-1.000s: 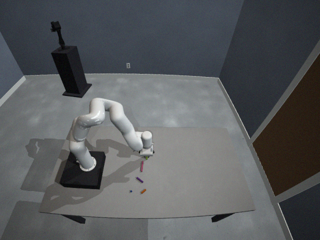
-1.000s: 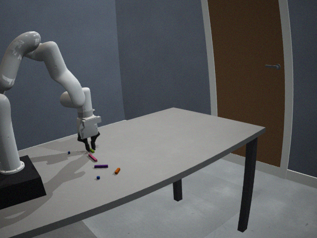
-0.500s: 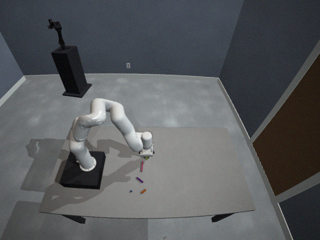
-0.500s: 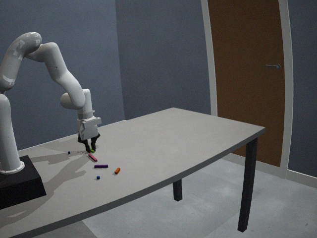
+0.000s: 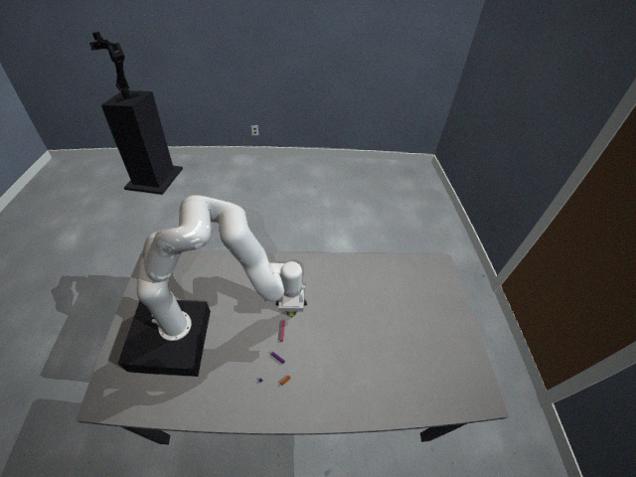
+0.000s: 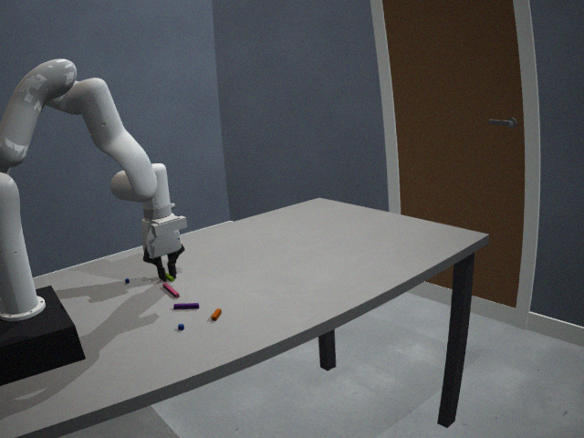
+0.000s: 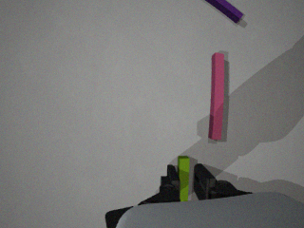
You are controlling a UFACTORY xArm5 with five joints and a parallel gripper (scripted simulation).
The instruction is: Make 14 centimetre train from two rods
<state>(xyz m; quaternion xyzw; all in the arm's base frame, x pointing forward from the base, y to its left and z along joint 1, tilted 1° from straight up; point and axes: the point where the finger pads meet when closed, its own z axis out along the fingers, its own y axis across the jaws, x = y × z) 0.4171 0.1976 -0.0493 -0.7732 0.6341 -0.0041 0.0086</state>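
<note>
Right now my hand is 2 cm above the lime rod. Round my hand: orange rod (29 cm to the right, 4 cm ahead, 2 cm below); purple rod (21 cm to the right, 2 cm below, 1 cm behind); pink rod (9 cm to the right, 2 cm below, 2 cm behind).
</note>
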